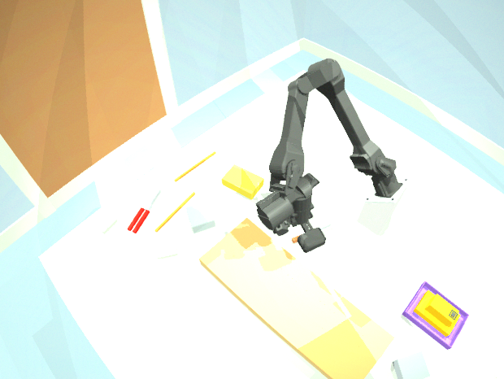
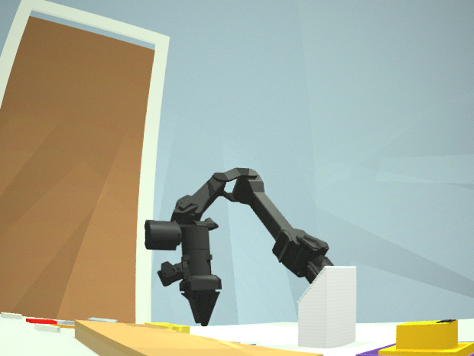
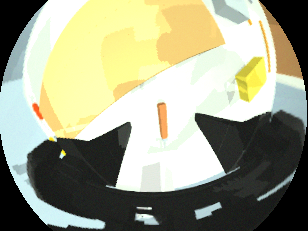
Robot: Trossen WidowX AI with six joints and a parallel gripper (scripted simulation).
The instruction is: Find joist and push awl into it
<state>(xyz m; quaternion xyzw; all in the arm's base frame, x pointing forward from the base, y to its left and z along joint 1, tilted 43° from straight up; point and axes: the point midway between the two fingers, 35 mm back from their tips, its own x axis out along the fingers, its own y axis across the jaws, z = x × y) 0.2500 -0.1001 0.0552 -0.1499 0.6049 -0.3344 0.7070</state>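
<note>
Right now my gripper tip is 60 mm past the awl, 20 mm to the right of it and 50 mm above it. The rest, counted from my gripper tip: purple tray 120 mm behind, 440 mm to the left, 40 mm below; then yellow block 20 mm behind, 250 mm to the right, 40 mm below; then yellow stud finder 130 mm behind, 450 mm to the left.
</note>
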